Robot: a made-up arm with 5 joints. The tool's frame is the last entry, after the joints.
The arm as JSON. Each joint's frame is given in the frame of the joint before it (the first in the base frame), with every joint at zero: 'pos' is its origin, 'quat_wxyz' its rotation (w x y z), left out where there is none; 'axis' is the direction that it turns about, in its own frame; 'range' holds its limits. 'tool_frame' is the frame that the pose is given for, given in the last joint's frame.
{
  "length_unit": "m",
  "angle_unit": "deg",
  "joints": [
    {
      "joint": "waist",
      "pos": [
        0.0,
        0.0,
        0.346
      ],
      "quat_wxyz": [
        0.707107,
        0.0,
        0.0,
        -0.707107
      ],
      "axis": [
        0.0,
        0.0,
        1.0
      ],
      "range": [
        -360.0,
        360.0
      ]
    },
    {
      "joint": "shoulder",
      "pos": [
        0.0,
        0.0,
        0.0
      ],
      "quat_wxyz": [
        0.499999,
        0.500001,
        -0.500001,
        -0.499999
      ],
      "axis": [
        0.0,
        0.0,
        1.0
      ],
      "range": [
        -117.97,
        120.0
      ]
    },
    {
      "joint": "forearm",
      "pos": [
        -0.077,
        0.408,
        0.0
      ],
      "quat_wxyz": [
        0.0,
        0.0,
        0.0,
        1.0
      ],
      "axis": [
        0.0,
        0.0,
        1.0
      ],
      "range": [
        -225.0,
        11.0
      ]
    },
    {
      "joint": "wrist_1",
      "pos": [
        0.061,
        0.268,
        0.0
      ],
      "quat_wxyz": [
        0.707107,
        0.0,
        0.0,
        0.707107
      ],
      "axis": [
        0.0,
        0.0,
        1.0
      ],
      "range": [
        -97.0,
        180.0
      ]
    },
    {
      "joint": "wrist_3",
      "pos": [
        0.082,
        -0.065,
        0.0
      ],
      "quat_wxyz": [
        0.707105,
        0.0,
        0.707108,
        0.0
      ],
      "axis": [
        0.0,
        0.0,
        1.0
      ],
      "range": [
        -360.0,
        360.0
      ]
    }
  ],
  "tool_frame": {
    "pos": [
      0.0,
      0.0,
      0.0
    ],
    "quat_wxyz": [
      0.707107,
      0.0,
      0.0,
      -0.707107
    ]
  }
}
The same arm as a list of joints. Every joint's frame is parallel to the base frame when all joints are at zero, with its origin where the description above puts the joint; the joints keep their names.
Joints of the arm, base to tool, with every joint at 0 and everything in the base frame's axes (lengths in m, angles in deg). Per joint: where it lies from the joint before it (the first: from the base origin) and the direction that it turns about. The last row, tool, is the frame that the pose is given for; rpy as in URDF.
waist: xyz 0 0 0.346 axis 0 0 1
shoulder: xyz 0 0 0 axis 0 1 0
forearm: xyz 0.077 0 0.408 axis 0 1 0
wrist_1: xyz 0.061 0 -0.268 axis 0 1 0
wrist_3: xyz 0.065 0 -0.082 axis 0 0 -1
tool: xyz 0 0 0 rpy 180 0 0
Joint limits (deg, base to tool): -360..360 -117.97..120 -225..11 -97..180 -360..360

